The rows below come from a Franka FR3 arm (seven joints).
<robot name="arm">
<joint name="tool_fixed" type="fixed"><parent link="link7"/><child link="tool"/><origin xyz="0 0 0.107"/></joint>
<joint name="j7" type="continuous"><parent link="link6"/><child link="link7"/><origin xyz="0.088 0 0" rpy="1.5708 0 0"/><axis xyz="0 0 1"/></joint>
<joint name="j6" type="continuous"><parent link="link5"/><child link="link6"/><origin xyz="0 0 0" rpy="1.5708 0 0"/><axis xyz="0 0 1"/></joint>
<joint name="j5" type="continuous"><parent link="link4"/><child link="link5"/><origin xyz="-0.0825 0.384 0" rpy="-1.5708 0 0"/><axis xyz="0 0 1"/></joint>
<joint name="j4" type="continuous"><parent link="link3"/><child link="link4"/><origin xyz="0.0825 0 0" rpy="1.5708 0 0"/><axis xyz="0 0 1"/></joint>
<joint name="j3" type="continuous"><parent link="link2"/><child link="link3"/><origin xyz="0 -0.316 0" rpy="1.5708 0 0"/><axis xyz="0 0 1"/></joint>
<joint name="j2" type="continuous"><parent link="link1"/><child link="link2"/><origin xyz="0 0 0" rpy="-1.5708 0 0"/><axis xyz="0 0 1"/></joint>
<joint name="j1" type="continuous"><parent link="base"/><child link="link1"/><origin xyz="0 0 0.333"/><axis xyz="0 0 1"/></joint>
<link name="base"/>
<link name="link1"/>
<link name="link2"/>
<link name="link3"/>
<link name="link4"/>
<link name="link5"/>
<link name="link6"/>
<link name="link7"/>
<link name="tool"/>
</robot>
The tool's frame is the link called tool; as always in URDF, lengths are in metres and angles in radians. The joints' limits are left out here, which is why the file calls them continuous.
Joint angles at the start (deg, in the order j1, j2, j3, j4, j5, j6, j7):
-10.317, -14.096, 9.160, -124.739, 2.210, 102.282, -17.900
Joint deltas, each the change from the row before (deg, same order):
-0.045, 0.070, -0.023, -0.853, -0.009, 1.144, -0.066
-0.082, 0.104, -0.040, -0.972, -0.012, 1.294, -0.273
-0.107, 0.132, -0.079, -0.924, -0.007, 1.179, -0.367
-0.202, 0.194, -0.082, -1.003, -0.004, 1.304, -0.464
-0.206, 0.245, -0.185, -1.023, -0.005, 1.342, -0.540
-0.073, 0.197, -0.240, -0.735, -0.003, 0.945, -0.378
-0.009, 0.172, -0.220, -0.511, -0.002, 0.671, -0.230
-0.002, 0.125, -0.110, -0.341, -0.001, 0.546, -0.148
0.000, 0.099, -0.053, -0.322, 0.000, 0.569, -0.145
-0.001, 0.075, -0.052, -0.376, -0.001, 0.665, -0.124
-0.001, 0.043, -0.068, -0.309, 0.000, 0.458, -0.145
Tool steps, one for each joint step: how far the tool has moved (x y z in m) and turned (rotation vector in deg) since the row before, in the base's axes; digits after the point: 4 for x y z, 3 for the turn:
-0.0002, -0.0009, -0.0060, -0.004, -0.223, -0.029
-0.0003, -0.0014, -0.0070, 0.029, -0.222, 0.120
-0.0004, -0.0019, -0.0069, 0.062, -0.130, 0.151
-0.0005, -0.0027, -0.0078, 0.084, -0.115, 0.146
-0.0006, -0.0036, -0.0083, 0.123, -0.089, 0.117
-0.0006, -0.0028, -0.0061, 0.114, -0.029, 0.045
-0.0004, -0.0021, -0.0045, 0.091, -0.002, -0.012
-0.0001, -0.0011, -0.0029, 0.046, -0.088, 0.026
0.0000, -0.0006, -0.0026, 0.026, -0.153, 0.081
-0.0001, -0.0006, -0.0027, 0.013, -0.218, 0.059
-0.0003, -0.0007, -0.0022, 0.024, -0.111, 0.066

